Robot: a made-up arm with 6 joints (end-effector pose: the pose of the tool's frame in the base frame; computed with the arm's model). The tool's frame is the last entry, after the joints.
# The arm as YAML. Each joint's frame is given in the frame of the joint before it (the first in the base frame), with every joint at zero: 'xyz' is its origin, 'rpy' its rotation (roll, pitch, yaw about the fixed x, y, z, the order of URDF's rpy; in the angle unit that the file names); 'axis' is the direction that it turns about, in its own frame. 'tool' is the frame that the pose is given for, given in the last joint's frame.
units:
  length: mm
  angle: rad
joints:
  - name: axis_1
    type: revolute
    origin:
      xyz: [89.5, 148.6, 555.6]
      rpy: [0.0, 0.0, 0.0]
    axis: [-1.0, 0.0, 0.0]
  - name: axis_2
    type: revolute
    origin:
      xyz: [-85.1, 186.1, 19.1]
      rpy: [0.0, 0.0, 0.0]
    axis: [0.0, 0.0, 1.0]
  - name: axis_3
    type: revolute
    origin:
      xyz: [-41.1, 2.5, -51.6]
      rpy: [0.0, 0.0, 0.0]
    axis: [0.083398, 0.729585, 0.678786]
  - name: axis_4
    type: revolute
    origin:
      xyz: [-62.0, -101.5, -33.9]
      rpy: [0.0, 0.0, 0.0]
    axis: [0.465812, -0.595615, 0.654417]
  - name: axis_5
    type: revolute
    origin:
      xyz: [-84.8, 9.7, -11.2]
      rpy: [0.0, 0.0, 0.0]
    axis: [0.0, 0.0, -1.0]
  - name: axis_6
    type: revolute
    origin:
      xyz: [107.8, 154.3, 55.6]
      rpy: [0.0, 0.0, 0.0]
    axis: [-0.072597, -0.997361, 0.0]
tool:
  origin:
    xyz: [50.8, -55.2, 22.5]
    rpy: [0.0, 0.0, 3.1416]
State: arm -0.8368 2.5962 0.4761 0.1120 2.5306 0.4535
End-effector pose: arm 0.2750 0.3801 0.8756 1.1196 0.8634 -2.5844
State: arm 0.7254 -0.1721 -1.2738 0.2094 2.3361 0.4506
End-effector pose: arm -0.3078 0.1254 0.2926 -1.2359 -0.5046 -0.0695
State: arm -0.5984 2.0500 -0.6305 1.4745 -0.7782 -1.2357
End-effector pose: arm 0.0712 0.2258 0.3726 1.5295 -0.1707 -0.1534
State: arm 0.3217 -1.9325 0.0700 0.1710 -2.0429 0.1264
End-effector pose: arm 0.0897 0.6610 0.3896 0.2054 -0.5586 -2.7801
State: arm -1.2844 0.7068 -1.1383 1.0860 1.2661 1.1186
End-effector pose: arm -0.0927 0.1922 0.5177 -0.7921 -1.1200 0.2636
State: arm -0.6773 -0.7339 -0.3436 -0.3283 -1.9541 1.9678
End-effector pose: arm -0.1796 0.4771 0.8033 -2.4500 -1.2417 1.3924
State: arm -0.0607 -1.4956 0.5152 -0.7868 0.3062 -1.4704
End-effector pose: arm -0.0757 0.3706 0.4350 1.5581 -1.2437 0.1862
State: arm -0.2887 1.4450 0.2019 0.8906 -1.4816 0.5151
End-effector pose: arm 0.0971 -0.0069 0.4923 0.5431 0.9238 0.7008
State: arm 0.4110 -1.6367 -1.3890 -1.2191 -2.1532 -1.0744
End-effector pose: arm 0.1855 0.2411 0.4143 0.4901 -0.3367 1.7654
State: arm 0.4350 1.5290 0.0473 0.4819 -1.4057 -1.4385
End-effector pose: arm -0.0052 0.0048 0.5263 -0.2021 -1.1595 0.2149
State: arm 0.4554 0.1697 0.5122 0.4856 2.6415 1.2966
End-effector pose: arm -0.0247 0.0239 0.6105 -0.7094 1.5102 1.0607
